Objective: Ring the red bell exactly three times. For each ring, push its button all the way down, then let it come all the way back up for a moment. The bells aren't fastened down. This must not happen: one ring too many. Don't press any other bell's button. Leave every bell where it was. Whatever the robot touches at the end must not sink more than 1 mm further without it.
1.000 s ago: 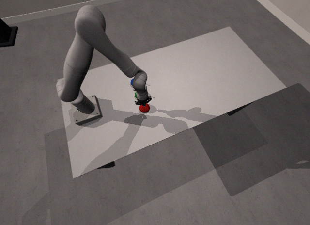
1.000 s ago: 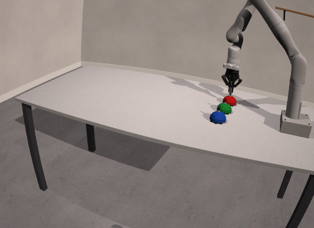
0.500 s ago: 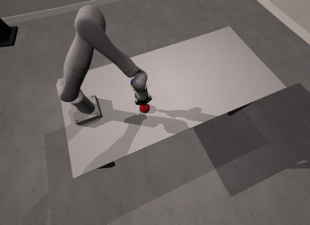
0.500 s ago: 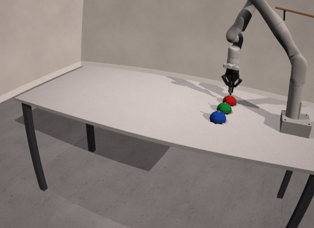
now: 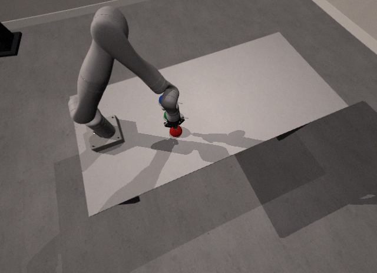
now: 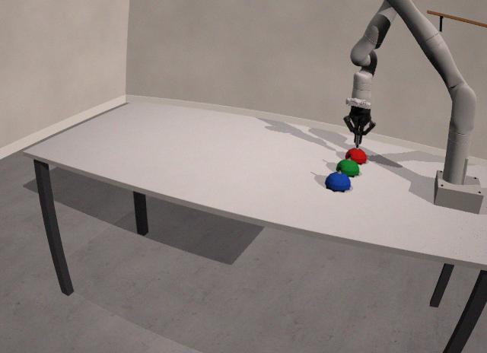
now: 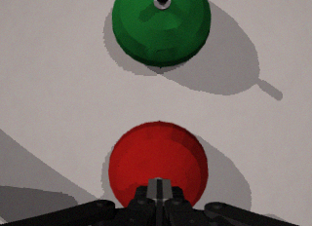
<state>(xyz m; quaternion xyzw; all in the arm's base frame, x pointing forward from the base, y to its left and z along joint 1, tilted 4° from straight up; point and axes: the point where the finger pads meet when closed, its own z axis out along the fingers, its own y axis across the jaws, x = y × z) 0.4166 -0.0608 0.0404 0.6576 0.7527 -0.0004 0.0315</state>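
My hand is 4 cm above the red bell. The rest, counted from my hand: blue bell: 26 cm to the left, 4 cm below, 4 cm behind; green bell: 13 cm to the left, 4 cm below, 2 cm behind.
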